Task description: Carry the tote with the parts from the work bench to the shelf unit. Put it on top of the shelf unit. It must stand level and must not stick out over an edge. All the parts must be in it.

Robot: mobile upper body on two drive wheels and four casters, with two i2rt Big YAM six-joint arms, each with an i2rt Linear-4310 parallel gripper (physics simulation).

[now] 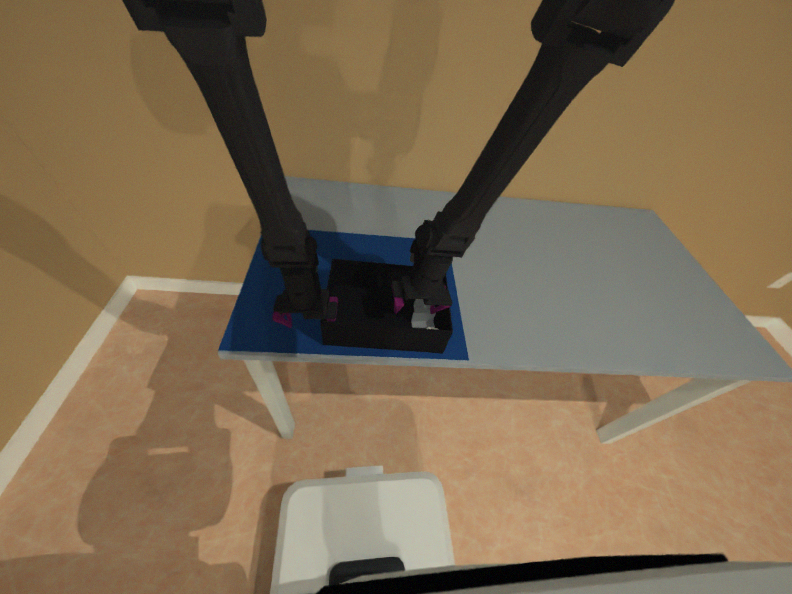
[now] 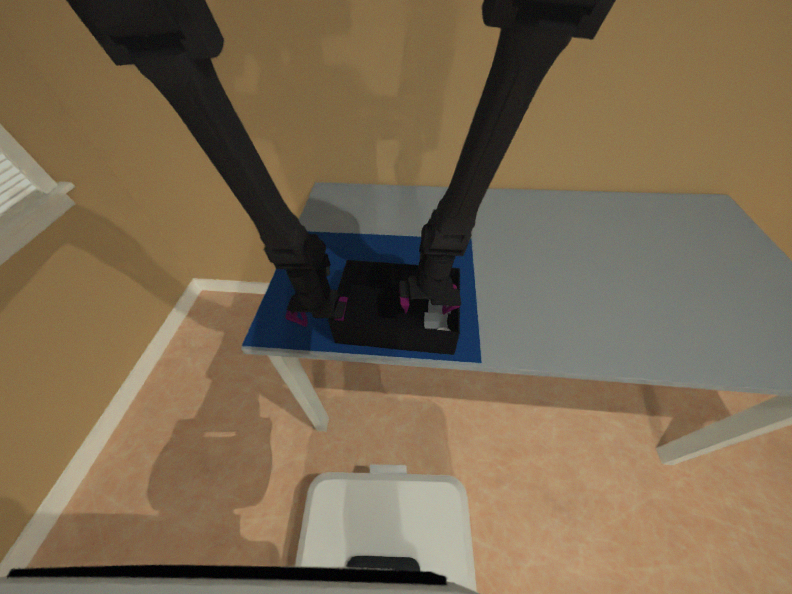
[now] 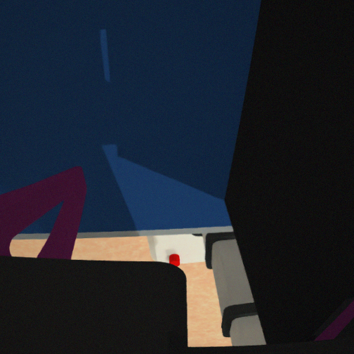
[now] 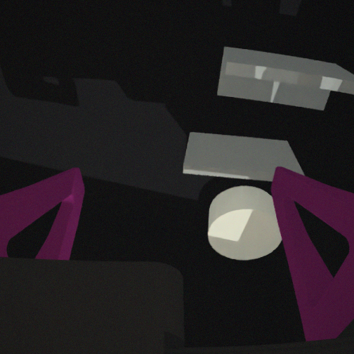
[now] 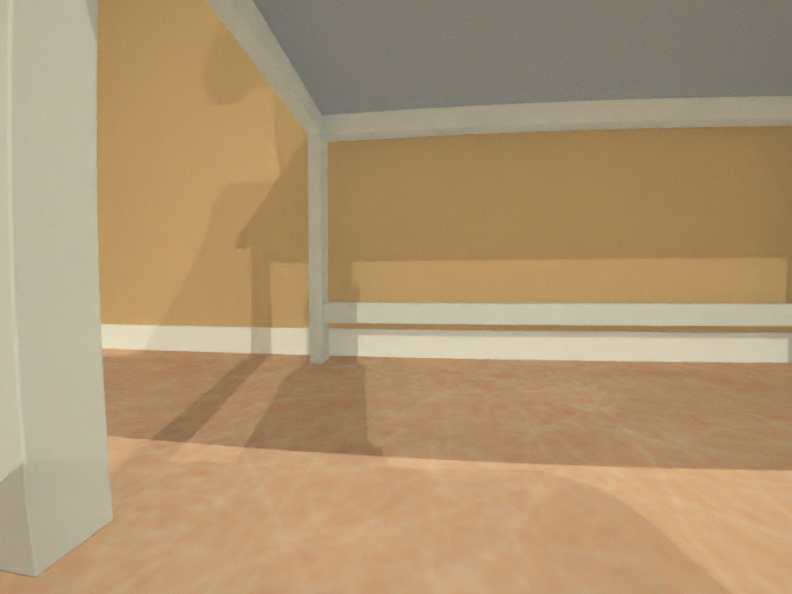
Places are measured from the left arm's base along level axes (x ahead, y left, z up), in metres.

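Where they show: left gripper, fingertip midpoint: (image 1: 311, 326) (image 2: 324, 325); right gripper, fingertip midpoint: (image 1: 413, 312) (image 2: 424, 312).
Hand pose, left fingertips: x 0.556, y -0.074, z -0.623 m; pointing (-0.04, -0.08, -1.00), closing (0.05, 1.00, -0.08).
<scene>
After its pixels a point has its place.
The black tote (image 1: 383, 335) {z -0.583, x 0.502, y -0.246 m} (image 2: 393, 337) {z -0.591, x 0.502, y -0.253 m} (image 3: 300, 150) (image 4: 225, 300) stands on the blue mat (image 1: 255, 332) {z -0.646, x 0.554, y 0.060 m} (image 2: 275, 335) {z -0.646, x 0.537, y 0.055 m} (image 3: 175, 100) on the work bench (image 1: 575, 287) {z -0.648, x 0.716, y -0.875 m} (image 2: 607, 287) {z -0.648, x 0.712, y -0.853 m}. Inside, at its right end, lie grey blocks (image 1: 420, 317) {z -0.621, x 0.581, y -0.352 m} (image 2: 436, 319) {z -0.629, x 0.581, y -0.362 m} (image 4: 240, 152) and a pale cylinder (image 4: 245, 225); dark areas make other contents hard to tell. My left gripper (image 1: 307, 314) {z -0.623, x 0.556, y -0.074 m} (image 2: 319, 313) {z -0.623, x 0.556, y -0.074 m} is open at the tote's left wall, one finger outside, the other largely hidden behind the wall. My right gripper (image 1: 419, 306) {z -0.597, x 0.581, y -0.328 m} (image 2: 427, 305) {z -0.597, x 0.581, y -0.328 m} (image 4: 177, 177) is open over the tote's right part, holding nothing. The shelf unit does not show.
The white base (image 1: 364, 511) {z -1.150, x 0.220, y -0.220 m} (image 2: 383, 517) {z -1.150, x 0.198, y -0.218 m} is in front of the bench. A bench leg (image 1: 275, 396) {z -0.975, x 0.526, y 0.062 m} (image 5: 57, 287) {z -1.182, x 0.549, y 0.060 m} stands at the left. A brown wall (image 1: 575, 127) {z -0.371, x 1.210, y -0.939 m} (image 2: 639, 127) {z -0.429, x 1.204, y -1.028 m} rises behind the bench. The tote is close to the bench's front edge.
</scene>
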